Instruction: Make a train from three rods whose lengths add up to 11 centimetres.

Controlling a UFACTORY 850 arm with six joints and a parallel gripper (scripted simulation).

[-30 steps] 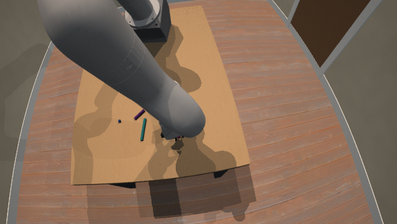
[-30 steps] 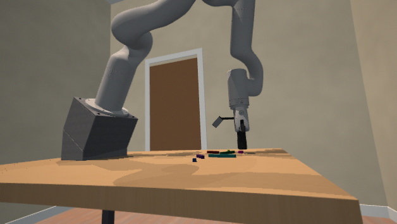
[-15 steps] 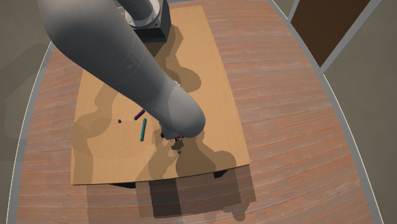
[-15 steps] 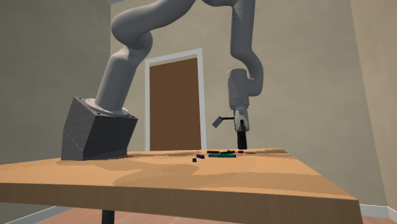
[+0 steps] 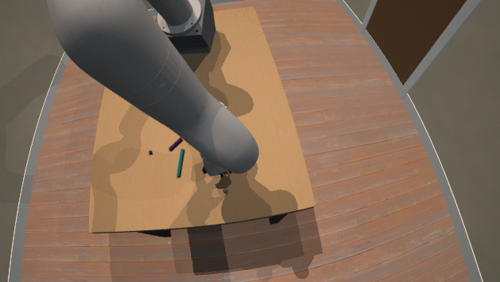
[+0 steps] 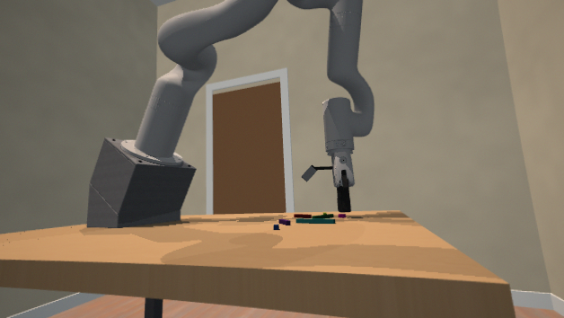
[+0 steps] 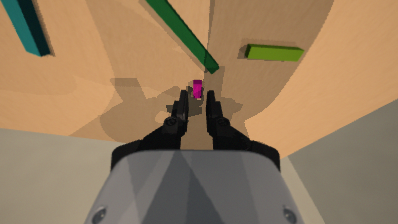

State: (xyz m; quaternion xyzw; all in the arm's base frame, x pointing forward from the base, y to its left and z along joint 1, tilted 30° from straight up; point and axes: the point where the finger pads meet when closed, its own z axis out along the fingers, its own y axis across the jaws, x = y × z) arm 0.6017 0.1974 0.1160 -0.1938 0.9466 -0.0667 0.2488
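My gripper is now 3 cm above the magenta rod and 1 cm past it. Round my hand: red rod: 13 cm behind, 3 cm below; then green rod: 5 cm behind, 3 cm to the right, 3 cm below; then lime rod: 8 cm behind, 5 cm to the left, 3 cm below.
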